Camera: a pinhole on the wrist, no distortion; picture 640 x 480 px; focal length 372.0 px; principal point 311.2 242.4 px. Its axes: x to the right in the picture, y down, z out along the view. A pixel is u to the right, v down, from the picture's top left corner.
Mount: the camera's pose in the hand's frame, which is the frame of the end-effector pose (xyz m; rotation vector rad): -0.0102 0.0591 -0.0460 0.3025 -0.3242 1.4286
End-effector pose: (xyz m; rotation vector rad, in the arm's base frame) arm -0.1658 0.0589 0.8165 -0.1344 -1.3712 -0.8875
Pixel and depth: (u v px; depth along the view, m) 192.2 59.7 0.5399
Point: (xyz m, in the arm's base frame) -0.6871 -0.0587 0.9602
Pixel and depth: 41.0 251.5 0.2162
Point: -0.3380 0.0150 0.7346
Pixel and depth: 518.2 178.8 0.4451
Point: -0.4706 0.3519 1.0374
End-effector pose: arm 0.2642 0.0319 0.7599 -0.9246 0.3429 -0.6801
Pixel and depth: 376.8 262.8 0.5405
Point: 0.4695 0.3392 1.0891
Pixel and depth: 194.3 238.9 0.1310
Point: 0.2704 0.0675 0.8175
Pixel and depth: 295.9 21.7 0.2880
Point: 0.4563 0.0284 0.9524
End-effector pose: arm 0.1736 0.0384 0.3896 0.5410 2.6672 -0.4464
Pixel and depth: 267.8 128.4 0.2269
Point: 0.1521 -0.0586 0.2512
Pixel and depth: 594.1 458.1 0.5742
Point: 0.7539 -0.0665 -0.1161
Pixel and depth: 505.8 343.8 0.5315
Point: 0.5133 -0.1070 -0.0629
